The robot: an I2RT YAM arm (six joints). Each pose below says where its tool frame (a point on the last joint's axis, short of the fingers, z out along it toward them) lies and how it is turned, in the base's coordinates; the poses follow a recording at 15 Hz.
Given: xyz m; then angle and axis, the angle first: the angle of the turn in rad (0 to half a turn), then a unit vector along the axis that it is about.
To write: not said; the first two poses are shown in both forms.
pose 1, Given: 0.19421 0.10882 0.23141 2.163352 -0.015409 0.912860 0.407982
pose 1, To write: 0.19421 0.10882 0.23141 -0.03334 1.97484 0.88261
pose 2, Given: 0.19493 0.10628 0.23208 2.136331 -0.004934 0.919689 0.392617
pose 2, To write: 0.19493 0.10628 0.23208 -0.01054 1.96476 0.83876
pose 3, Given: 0.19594 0.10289 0.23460 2.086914 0.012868 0.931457 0.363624
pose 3, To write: 0.19594 0.10289 0.23460 0.02685 1.94387 0.75885
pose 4, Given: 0.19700 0.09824 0.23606 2.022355 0.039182 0.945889 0.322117
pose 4, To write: 0.19700 0.09824 0.23606 0.07924 1.91292 0.65143
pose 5, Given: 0.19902 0.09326 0.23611 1.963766 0.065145 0.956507 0.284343
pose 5, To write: 0.19902 0.09326 0.23611 0.12793 1.87836 0.55838
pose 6, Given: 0.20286 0.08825 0.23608 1.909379 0.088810 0.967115 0.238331
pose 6, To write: 0.20286 0.08825 0.23608 0.16957 1.84659 0.45506
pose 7, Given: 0.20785 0.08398 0.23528 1.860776 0.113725 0.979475 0.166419
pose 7, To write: 0.20785 0.08398 0.23528 0.21162 1.82258 0.30967
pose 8, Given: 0.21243 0.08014 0.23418 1.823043 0.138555 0.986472 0.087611
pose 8, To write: 0.21243 0.08014 0.23418 0.25259 1.79838 0.15972
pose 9, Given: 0.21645 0.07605 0.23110 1.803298 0.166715 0.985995 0.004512
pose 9, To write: 0.21645 0.07605 0.23110 0.30064 1.77804 0.00814
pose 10, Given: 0.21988 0.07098 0.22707 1.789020 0.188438 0.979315 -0.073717
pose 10, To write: 0.21988 0.07098 0.22707 0.33712 1.75201 -0.13188
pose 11, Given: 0.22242 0.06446 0.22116 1.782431 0.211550 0.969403 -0.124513
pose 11, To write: 0.22242 0.06446 0.22116 0.37707 1.72789 -0.22194
